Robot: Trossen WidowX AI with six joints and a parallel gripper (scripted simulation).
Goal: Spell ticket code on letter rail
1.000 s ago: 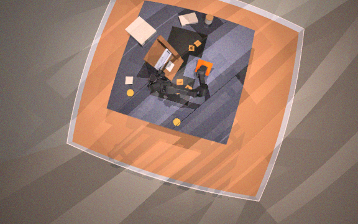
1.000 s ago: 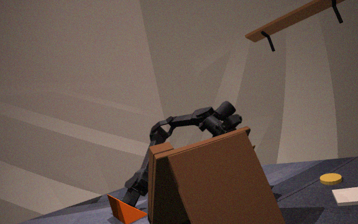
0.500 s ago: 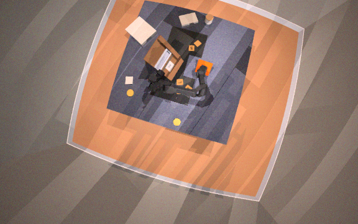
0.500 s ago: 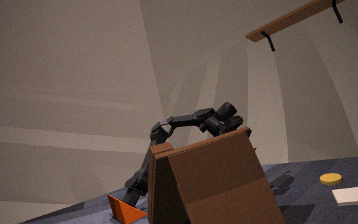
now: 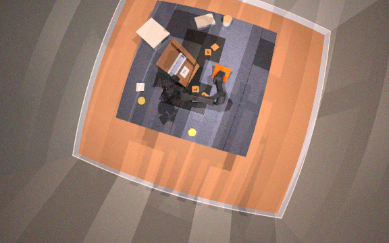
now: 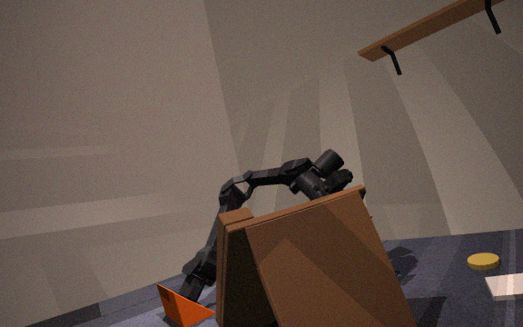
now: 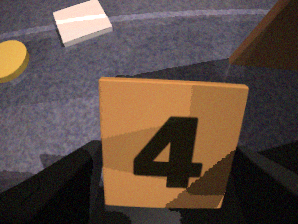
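Right now my gripper tip is 180 mm to the left of the white ticket, 80 mm past it and 80 mm above it. Also, from my gripper tip: white square: 260 mm ahead, 160 mm below, 90 mm to the left; then orange tile marked 4: right at my gripper tip; then dark mat: 270 mm to the right, 170 mm behind, 160 mm below.
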